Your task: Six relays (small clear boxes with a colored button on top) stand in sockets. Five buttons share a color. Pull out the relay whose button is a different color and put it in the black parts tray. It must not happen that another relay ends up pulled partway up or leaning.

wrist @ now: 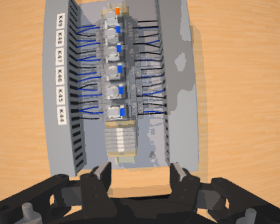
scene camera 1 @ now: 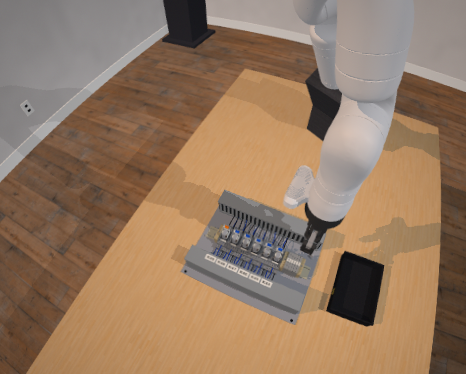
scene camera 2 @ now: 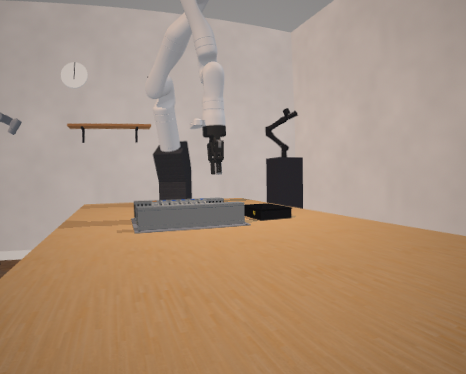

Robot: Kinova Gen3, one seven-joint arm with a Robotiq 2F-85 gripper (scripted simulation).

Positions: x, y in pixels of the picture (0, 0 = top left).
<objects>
gripper: wrist; scene camera 1 311, 238; scene camera 2
same spot on gripper: point(scene camera 2: 217, 169) = point(wrist: 96, 169)
</objects>
